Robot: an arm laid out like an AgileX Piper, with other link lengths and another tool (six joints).
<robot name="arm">
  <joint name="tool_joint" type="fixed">
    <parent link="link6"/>
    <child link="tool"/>
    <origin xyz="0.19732 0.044 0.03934" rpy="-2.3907 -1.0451 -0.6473"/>
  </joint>
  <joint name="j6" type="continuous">
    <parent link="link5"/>
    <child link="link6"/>
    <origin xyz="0.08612 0 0.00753" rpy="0 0 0"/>
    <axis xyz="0.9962 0 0.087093"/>
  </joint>
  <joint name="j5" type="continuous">
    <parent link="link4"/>
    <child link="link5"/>
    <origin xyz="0 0 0" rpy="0 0 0"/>
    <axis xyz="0 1 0"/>
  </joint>
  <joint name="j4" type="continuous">
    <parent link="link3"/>
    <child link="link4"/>
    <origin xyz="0.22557 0 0.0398" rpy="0 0 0"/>
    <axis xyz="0.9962 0 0.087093"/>
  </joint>
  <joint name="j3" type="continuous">
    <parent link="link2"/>
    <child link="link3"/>
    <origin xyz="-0.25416 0 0.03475" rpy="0 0 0"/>
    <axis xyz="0 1 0"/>
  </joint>
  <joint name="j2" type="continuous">
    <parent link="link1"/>
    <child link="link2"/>
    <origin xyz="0 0 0" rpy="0 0 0"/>
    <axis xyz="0 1 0"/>
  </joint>
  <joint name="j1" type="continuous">
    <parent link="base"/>
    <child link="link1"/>
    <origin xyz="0 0 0.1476" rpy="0 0 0"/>
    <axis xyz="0 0 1"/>
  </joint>
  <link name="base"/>
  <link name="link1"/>
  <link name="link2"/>
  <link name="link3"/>
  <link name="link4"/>
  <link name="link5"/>
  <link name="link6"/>
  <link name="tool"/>
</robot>
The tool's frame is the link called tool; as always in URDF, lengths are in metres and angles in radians. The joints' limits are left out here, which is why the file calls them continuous.
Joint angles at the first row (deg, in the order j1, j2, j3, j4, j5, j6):
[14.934, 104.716, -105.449, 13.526, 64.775, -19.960]
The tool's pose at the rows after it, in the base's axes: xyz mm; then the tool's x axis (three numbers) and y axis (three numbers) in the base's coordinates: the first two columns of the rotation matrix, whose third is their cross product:
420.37 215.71 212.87 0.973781 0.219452 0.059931 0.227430 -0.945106 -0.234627
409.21 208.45 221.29 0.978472 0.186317 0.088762 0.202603 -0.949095 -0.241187
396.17 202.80 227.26 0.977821 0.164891 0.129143 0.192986 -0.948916 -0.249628
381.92 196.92 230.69 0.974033 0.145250 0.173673 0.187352 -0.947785 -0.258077
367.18 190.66 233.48 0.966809 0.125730 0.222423 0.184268 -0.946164 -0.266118
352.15 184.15 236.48 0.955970 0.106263 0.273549 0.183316 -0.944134 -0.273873
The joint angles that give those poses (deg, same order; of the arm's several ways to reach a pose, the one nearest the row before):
[14.935, 100.041, -100.933, 12.008, 63.596, -17.045]
[14.934, 94.741, -94.839, 11.430, 60.788, -15.499]
[14.934, 88.901, -87.437, 11.488, 56.705, -15.068]
[14.933, 82.795, -79.488, 11.713, 52.121, -14.957]
[14.934, 76.555, -71.655, 11.978, 47.523, -14.950]
[14.934, 70.259, -64.300, 12.236, 43.279, -14.951]

